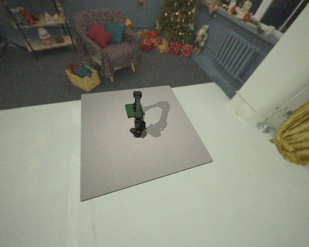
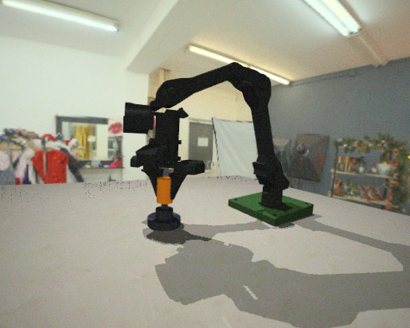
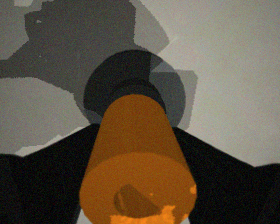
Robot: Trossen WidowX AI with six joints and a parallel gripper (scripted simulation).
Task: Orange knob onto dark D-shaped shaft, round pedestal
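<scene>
The orange knob is 2 cm above my gripper tip. Also, from my gripper tip: dark round pedestal (4 cm below).
</scene>
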